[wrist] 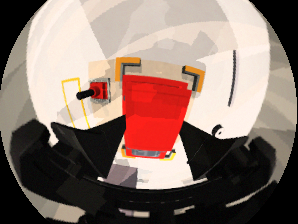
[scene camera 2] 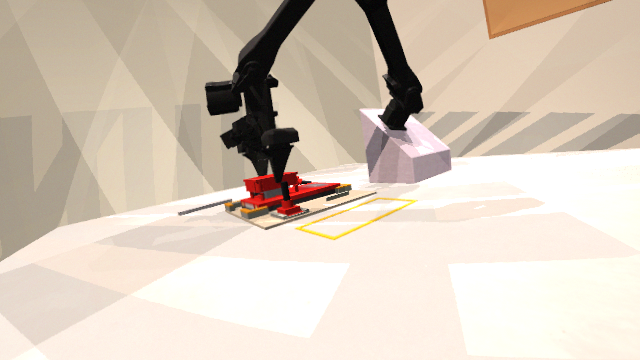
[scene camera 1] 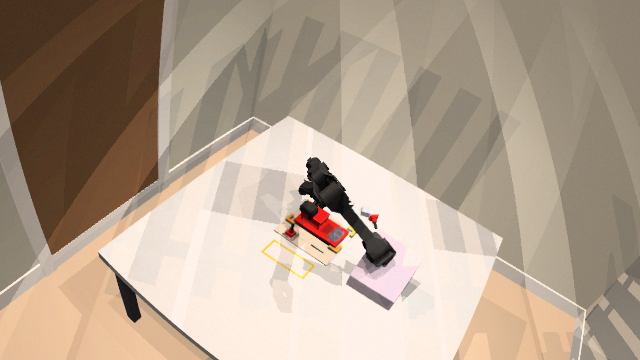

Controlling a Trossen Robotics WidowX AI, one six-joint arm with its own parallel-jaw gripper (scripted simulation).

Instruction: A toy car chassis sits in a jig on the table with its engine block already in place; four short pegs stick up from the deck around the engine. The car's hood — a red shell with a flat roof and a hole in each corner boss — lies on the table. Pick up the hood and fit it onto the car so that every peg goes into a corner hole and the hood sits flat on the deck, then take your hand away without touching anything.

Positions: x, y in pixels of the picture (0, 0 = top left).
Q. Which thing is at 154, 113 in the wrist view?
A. A red hood.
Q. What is my gripper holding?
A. A red hood.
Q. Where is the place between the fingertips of my gripper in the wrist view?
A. At 153, 119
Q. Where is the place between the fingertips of my gripper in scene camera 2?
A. At 270, 182
